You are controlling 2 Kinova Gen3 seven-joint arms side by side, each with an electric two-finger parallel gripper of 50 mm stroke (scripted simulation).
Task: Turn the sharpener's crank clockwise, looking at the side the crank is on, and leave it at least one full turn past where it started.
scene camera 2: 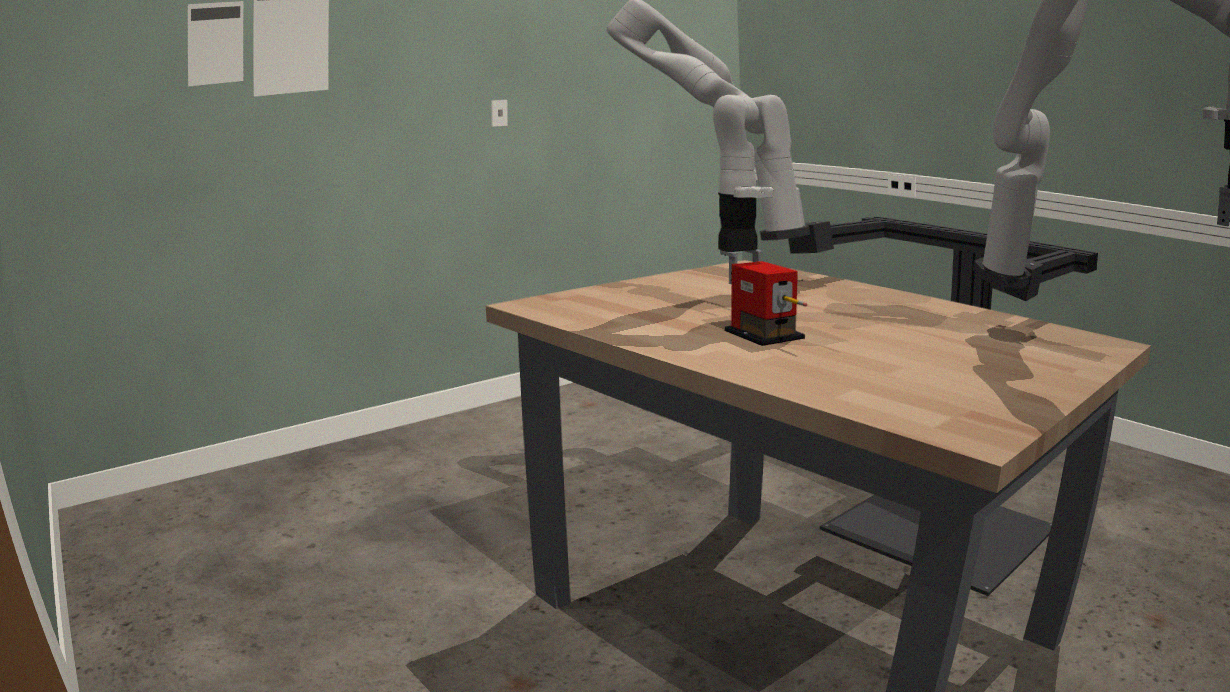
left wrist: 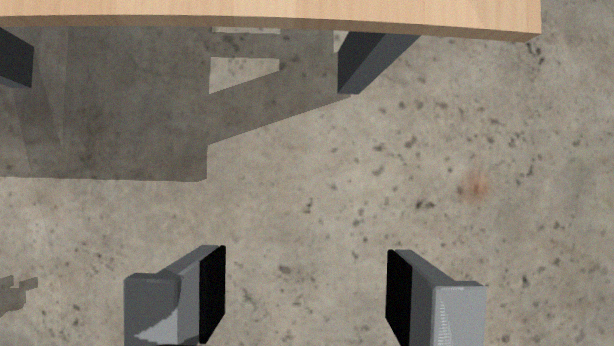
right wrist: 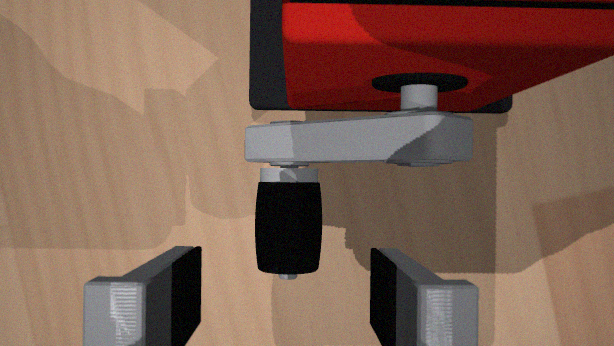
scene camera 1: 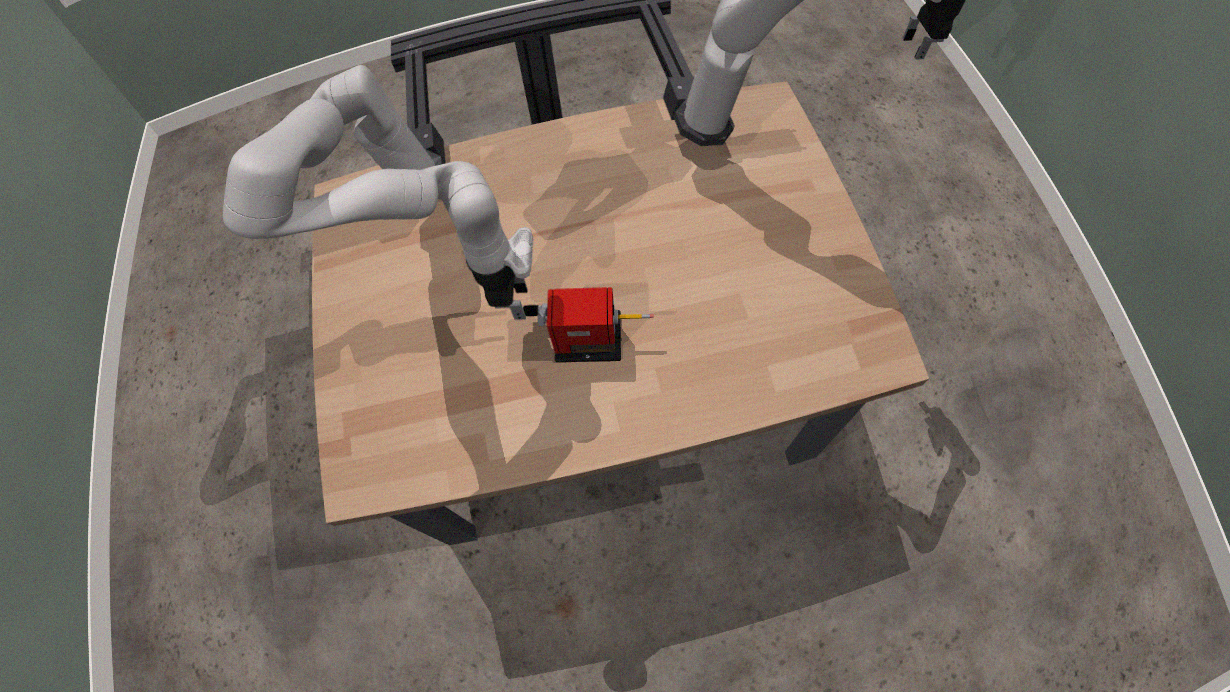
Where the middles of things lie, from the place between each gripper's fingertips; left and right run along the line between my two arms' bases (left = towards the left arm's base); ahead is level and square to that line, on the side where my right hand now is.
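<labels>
With the black knob (right wrist: 288, 219), my right hand is 40 mm above it and 20 mm to the right of it.
That same black knob is 330 mm ahead of my left hand, 890 mm to the right of it and 270 mm below it.
</labels>
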